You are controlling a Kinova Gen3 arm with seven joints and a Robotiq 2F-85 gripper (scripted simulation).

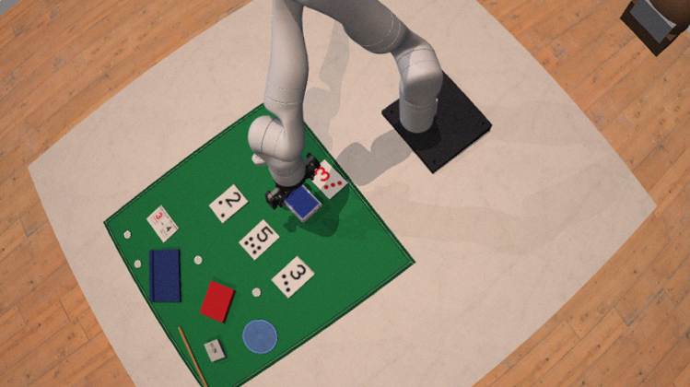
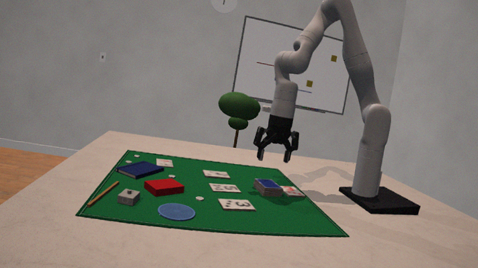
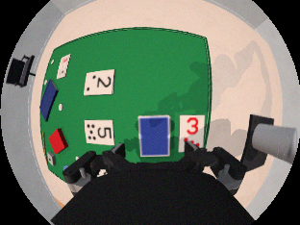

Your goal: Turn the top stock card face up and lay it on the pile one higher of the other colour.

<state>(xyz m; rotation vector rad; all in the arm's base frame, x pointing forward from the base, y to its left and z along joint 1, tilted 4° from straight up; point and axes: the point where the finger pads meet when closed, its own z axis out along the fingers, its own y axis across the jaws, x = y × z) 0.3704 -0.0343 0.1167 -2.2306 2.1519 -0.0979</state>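
Right now my hand is 8 cm above the card. Round my hand: book 41 cm ahead, 10 cm to the right, 10 cm below; green mat 18 cm ahead, 2 cm to the right, 12 cm below; red box 33 cm ahead, 5 cm to the left, 10 cm below.
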